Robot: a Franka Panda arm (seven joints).
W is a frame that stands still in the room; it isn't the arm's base.
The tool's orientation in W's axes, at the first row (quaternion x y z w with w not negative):
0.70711, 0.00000, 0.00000, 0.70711
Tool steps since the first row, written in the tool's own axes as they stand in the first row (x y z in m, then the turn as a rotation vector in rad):
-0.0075, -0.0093, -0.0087, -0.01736, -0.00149, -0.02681
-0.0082, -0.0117, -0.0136, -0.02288, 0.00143, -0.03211
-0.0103, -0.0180, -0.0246, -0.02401, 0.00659, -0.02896
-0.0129, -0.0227, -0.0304, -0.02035, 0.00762, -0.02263
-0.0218, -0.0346, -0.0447, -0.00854, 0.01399, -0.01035
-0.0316, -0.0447, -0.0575, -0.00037, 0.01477, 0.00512
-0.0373, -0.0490, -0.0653, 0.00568, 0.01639, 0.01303
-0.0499, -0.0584, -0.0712, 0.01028, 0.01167, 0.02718
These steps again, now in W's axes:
-0.0075, 0.0087, -0.0093, -0.01736, 0.02681, -0.00149
-0.0082, 0.0136, -0.0117, -0.02288, 0.03211, 0.00143
-0.0103, 0.0246, -0.0180, -0.02401, 0.02896, 0.00659
-0.0129, 0.0304, -0.0227, -0.02035, 0.02263, 0.00762
-0.0218, 0.0447, -0.0346, -0.00854, 0.01035, 0.01399
-0.0316, 0.0575, -0.0447, -0.00037, -0.00512, 0.01477
-0.0373, 0.0653, -0.0490, 0.00568, -0.01303, 0.01639
-0.0499, 0.0712, -0.0584, 0.01028, -0.02718, 0.01167

